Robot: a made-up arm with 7 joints. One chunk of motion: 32 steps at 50 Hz.
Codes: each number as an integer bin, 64 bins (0 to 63) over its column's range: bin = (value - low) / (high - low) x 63, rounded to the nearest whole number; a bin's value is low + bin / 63 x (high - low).
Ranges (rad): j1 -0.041..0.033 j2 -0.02..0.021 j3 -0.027..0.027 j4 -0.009..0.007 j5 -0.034..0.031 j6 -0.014..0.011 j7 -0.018..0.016
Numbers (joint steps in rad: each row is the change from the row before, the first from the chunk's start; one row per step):
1: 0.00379 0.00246 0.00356 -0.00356 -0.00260 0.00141 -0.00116
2: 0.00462 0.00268 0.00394 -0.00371 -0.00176 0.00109 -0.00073
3: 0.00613 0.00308 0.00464 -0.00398 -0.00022 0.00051 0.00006
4: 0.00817 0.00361 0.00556 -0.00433 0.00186 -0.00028 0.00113
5: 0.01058 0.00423 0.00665 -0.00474 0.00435 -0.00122 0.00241
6: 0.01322 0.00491 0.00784 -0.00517 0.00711 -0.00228 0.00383
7: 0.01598 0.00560 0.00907 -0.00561 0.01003 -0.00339 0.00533
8: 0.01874 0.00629 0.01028 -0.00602 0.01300 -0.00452 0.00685
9: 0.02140 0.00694 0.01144 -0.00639 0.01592 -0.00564 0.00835
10: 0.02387 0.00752 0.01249 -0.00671 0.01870 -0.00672 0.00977
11: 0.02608 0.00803 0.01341 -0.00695 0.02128 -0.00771 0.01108
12: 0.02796 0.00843 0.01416 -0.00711 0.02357 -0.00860 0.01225
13: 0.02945 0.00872 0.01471 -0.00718 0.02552 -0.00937 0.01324
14: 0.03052 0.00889 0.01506 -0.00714 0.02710 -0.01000 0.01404
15: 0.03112 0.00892 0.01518 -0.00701 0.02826 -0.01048 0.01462
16: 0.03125 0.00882 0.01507 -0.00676 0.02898 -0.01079 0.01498
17: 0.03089 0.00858 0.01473 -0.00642 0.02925 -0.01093 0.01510
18: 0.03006 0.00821 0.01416 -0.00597 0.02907 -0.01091 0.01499
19: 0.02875 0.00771 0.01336 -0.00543 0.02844 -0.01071 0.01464
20: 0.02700 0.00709 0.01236 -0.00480 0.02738 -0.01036 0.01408
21: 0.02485 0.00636 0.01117 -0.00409 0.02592 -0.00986 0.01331
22: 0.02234 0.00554 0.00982 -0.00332 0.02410 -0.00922 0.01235
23: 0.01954 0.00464 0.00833 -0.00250 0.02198 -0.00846 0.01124
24: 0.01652 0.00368 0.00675 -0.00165 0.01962 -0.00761 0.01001
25: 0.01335 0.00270 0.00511 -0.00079 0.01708 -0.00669 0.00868
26: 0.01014 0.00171 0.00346 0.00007 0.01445 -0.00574 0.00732
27: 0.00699 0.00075 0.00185 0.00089 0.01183 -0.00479 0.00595
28: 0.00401 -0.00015 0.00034 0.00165 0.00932 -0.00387 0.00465
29: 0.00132 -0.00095 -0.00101 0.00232 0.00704 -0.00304 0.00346
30: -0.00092 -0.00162 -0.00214 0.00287 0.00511 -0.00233 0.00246
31: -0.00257 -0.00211 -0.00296 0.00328 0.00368 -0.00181 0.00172
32: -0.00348 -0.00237 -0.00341 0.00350 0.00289 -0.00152 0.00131
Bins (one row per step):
1: 38 35 36 21 30 39 31
2: 39 35 36 21 31 38 32
3: 40 35 37 20 33 37 33
4: 42 36 38 18 35 35 35
5: 44 37 39 17 37 32 38
6: 46 38 41 15 40 30 40
7: 49 39 42 13 43 27 43
8: 51 40 43 12 46 24 46
9: 53 41 45 10 48 21 49
10: 55 42 46 9 51 18 51
11: 57 43 47 8 54 16 54
12: 59 44 48 7 56 14 56
13: 60 44 49 7 58 12 58
14: 61 44 49 7 59 10 59
15: 61 44 49 8 60 9 60
16: 62 44 49 9 61 8 61
17: 61 44 49 10 61 8 61
18: 60 43 48 12 61 8 61
19: 59 43 47 14 61 8 60
20: 58 42 46 17 59 9 59
21: 56 41 45 19 58 10 58
22: 54 39 43 22 56 12 56
23: 52 38 41 26 54 14 54
24: 49 36 39 29 52 16 52
25: 46 35 37 32 50 18 49
26: 44 33 36 36 47 21 47
27: 41 32 34 39 44 23 44
28: 38 31 32 42 42 26 42
29: 36 29 30 45 40 28 40
30: 34 28 29 47 38 29 38
31: 33 27 28 48 37 31 37
32: 32 27 28 49 36 31 36

